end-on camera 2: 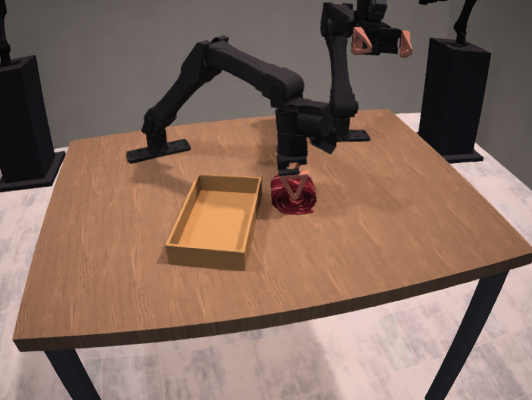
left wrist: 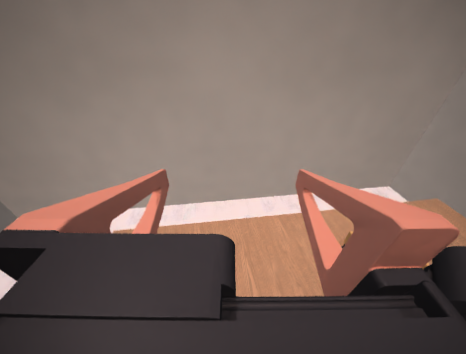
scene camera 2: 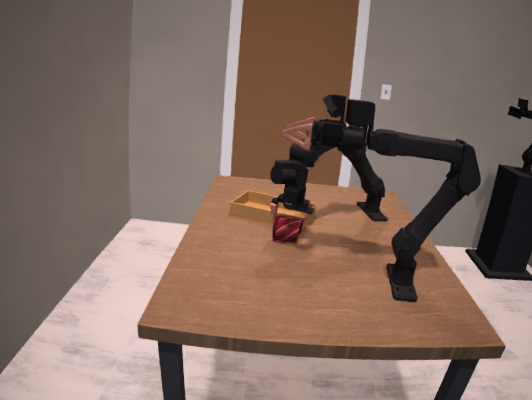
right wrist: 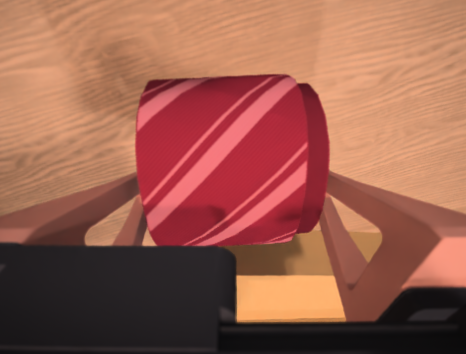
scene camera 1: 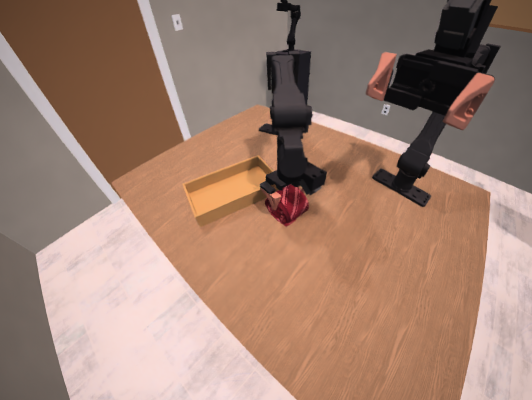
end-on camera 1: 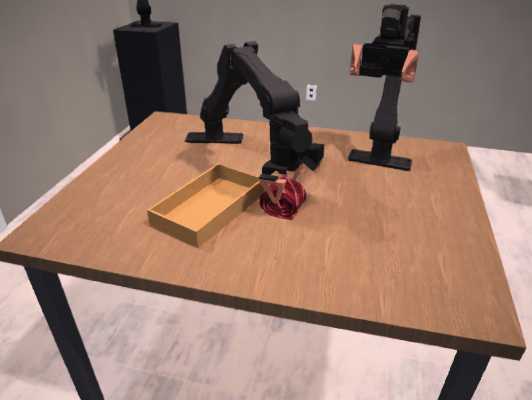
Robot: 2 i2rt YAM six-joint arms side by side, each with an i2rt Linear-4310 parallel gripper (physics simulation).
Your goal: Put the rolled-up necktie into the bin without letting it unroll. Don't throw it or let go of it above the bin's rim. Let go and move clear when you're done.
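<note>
The red striped necktie [scene camera 1: 295, 204] [scene camera 2: 287, 231] [end-on camera 1: 287, 209] [end-on camera 2: 306, 201] [right wrist: 225, 125] is a compact roll on the table, beside the bin. The orange-yellow bin [scene camera 1: 225, 211] [scene camera 2: 252, 212] [end-on camera 1: 172, 229] [end-on camera 2: 207, 256] [right wrist: 280, 257] is open-topped and shows no contents. My right gripper [scene camera 1: 288, 196] [scene camera 2: 290, 220] [end-on camera 1: 286, 191] [right wrist: 233, 176] is open and lowered over the necktie, one finger at each end of the roll. Its fingertips are hidden by the necktie's edges in the right wrist view. My left gripper [scene camera 1: 415, 107] [scene camera 2: 295, 134] [end-on camera 1: 382, 75] [end-on camera 2: 382, 52] [left wrist: 232, 176] is open, empty and high above the table.
The bin's long wall stands close beside the necktie and my right gripper. The wooden table [scene camera 1: 350, 300] [scene camera 2: 300, 295] [end-on camera 1: 350, 265] [end-on camera 2: 350, 260] carries both arm bases. Black pedestals [end-on camera 1: 150, 75] [end-on camera 2: 455, 100] stand behind the table.
</note>
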